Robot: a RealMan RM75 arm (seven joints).
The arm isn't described. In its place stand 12 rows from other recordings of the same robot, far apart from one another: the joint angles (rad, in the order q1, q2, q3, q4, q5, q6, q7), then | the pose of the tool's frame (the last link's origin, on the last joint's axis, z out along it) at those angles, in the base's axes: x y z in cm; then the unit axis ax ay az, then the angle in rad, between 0 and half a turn.
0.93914, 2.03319, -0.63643, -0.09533, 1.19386, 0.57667, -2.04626 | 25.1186, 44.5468, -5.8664, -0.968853, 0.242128, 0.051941, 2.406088
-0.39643, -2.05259, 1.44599, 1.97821, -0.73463, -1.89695, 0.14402 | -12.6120, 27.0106, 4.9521, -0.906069, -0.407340, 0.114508, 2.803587
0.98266, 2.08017, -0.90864, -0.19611, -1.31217, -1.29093, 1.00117 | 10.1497, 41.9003, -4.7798, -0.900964, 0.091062, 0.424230, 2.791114
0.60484, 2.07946, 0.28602, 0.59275, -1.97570, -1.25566, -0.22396 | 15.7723, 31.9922, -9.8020, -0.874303, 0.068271, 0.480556, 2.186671
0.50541, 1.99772, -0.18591, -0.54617, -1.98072, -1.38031, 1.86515 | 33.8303, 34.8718, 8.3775, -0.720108, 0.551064, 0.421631, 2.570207
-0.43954, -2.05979, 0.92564, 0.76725, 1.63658, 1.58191, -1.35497 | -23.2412, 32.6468, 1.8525, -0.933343, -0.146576, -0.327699, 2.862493
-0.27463, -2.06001, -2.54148, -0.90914, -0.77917, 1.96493, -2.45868 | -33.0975, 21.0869, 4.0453, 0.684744, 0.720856, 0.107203, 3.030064
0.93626, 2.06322, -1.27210, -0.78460, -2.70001, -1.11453, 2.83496 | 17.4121, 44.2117, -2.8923, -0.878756, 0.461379, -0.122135, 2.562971
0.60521, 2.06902, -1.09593, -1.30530, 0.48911, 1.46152, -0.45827 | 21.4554, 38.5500, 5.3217, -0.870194, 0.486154, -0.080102, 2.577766
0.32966, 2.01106, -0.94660, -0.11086, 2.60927, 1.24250, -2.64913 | 38.6489, 29.9407, 5.4253, -0.834188, 0.359194, 0.418460, 1.788848
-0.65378, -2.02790, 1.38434, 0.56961, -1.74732, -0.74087, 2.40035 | -22.3251, 42.2330, -3.9571, -0.994125, 0.085547, -0.066318, 2.429284
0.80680, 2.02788, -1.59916, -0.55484, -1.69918, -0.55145, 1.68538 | 19.4299, 44.1079, -7.0881, -0.984974, 0.169273, 0.034247, 2.520585
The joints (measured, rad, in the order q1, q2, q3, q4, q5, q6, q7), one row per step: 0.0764, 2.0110, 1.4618, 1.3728, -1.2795, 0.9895, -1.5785; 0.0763, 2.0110, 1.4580, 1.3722, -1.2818, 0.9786, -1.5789; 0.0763, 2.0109, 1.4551, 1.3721, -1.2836, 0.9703, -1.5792; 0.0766, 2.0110, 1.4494, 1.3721, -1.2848, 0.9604, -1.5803; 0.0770, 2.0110, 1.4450, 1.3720, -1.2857, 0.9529, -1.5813; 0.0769, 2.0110, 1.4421, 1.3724, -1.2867, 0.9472, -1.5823; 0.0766, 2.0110, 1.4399, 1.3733, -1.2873, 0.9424, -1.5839; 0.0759, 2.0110, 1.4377, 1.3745, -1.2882, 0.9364, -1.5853; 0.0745, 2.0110, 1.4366, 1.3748, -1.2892, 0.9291, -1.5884; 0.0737, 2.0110, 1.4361, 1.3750, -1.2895, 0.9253, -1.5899
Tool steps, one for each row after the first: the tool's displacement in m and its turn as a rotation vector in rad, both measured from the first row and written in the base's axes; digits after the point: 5 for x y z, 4 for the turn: 0.00064, 0.00072, -0.00079, 0.0046, -0.0046, -0.0053; 0.00104, 0.00127, -0.00132, 0.0083, -0.0081, -0.0089; 0.00102, 0.00165, -0.00248, 0.0111, -0.0117, -0.0114; 0.00099, 0.00194, -0.00336, 0.0132, -0.0147, -0.0130; 0.00104, 0.00216, -0.00389, 0.0155, -0.0172, -0.0142; 0.00099, 0.00235, -0.00419, 0.0183, -0.0193, -0.0145; 0.00108, 0.00262, -0.00441, 0.0221, -0.0218, -0.0158; 0.00182, 0.00309, -0.00443, 0.0282, -0.0255, -0.0186; 0.00221, 0.00334, -0.00439, 0.0315, -0.0272, -0.0203
